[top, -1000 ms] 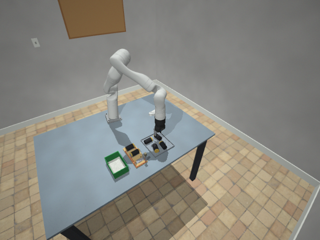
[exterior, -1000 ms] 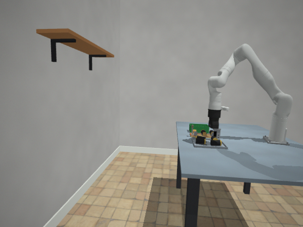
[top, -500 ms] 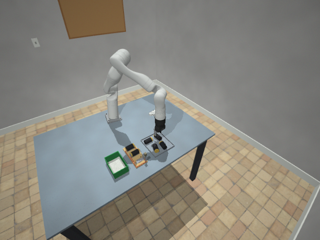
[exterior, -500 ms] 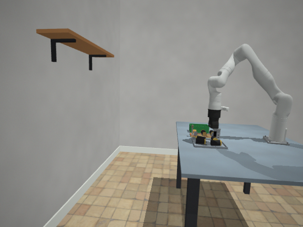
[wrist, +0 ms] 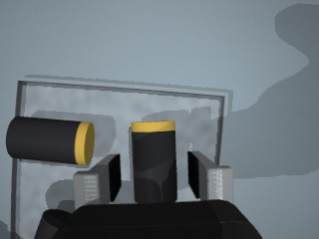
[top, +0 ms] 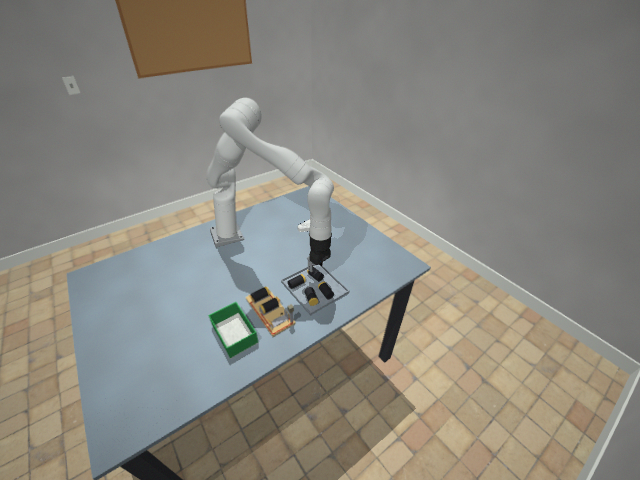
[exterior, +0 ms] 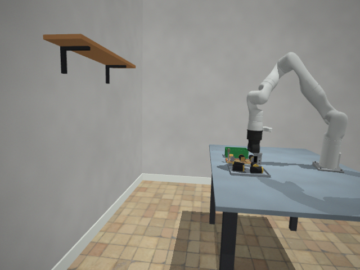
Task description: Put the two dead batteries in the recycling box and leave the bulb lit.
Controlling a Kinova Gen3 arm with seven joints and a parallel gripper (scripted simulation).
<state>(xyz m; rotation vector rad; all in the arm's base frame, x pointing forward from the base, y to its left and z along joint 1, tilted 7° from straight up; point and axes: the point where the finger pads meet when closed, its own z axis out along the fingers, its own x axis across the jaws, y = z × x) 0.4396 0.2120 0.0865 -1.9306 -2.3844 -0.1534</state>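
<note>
Now: the grey tray 7 cm below my hand, 4 cm ahead of it and 3 cm to the right of it. Also, from my hand: green recycling box: 37 cm to the right, 9 cm ahead, 6 cm below.
</note>
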